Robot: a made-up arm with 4 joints. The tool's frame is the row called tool.
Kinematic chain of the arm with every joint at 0, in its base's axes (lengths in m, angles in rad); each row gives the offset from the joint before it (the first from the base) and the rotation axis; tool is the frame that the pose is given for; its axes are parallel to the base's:
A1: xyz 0 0 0.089 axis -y
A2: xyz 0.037 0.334 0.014 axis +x
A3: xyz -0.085 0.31 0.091 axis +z
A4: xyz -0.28 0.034 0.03 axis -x
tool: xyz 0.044 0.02 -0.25
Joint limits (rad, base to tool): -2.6..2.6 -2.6..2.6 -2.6..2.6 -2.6..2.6
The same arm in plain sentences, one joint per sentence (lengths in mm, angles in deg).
The arm has four revolute joints in a row. What follows holds with every joint at zero, and every direction is one of the base frame's. The first joint sits 89 mm along +z from the base frame's origin and turns about -y, from -148.97 to 148.97 deg. The second joint sits 37 mm along +x and 334 mm along +y and 14 mm along +z from the first joint and turns about +x, from -148.97 to 148.97 deg. The third joint sits 85 mm along -x and 310 mm along +y and 91 mm along +z from the second joint and turns about +z, from -148.97 to 148.97 deg. The fourth joint sits 280 mm along -x and 34 mm along +y and 30 mm along +z from the third joint and turns about -x, from -148.97 to 148.97 deg. The tool frame, which is the frame that the pose is given for, sits 44 mm along +x and 20 mm along +y and 250 mm along -z from the fourth joint; its axes are parallel to the base frame's.
